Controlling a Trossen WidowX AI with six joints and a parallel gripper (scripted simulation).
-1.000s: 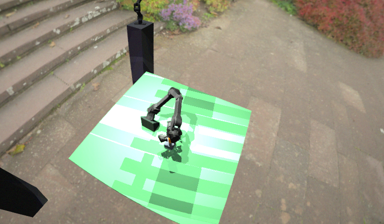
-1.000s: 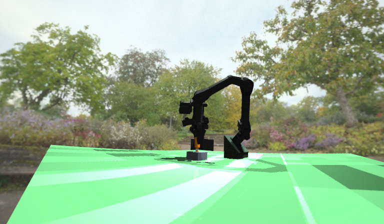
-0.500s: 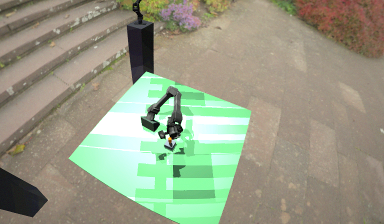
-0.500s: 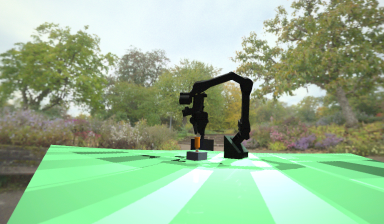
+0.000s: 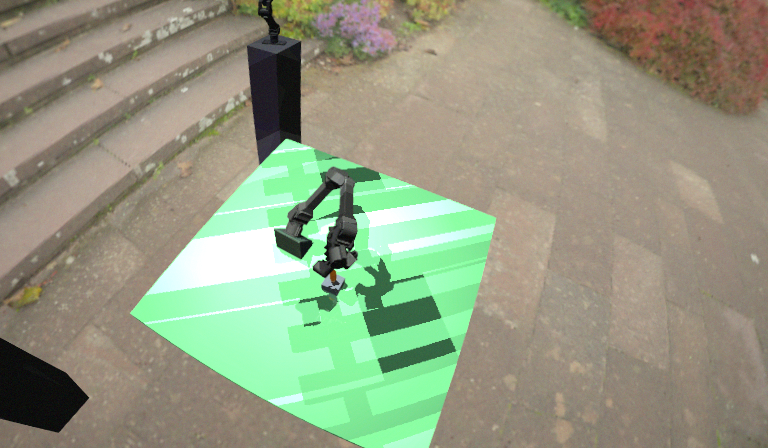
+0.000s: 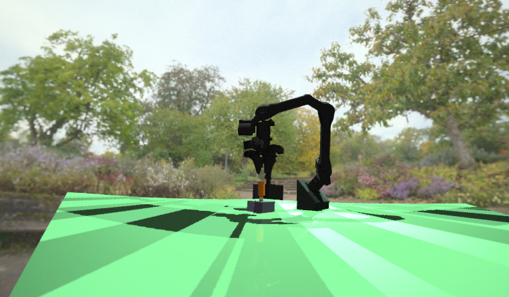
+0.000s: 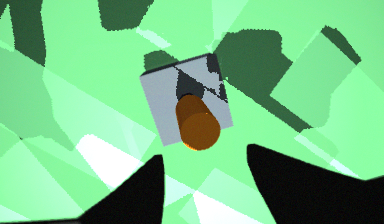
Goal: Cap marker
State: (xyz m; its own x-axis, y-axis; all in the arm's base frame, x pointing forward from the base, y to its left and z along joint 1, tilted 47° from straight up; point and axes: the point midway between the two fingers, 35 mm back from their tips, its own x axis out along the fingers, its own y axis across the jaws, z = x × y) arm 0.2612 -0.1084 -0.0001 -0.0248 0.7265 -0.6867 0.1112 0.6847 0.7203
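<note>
Now: the orange cylinder 6 cm below my gripper tip. From my gripper tip the other things lie so: grey holder block (13 cm below).
</note>
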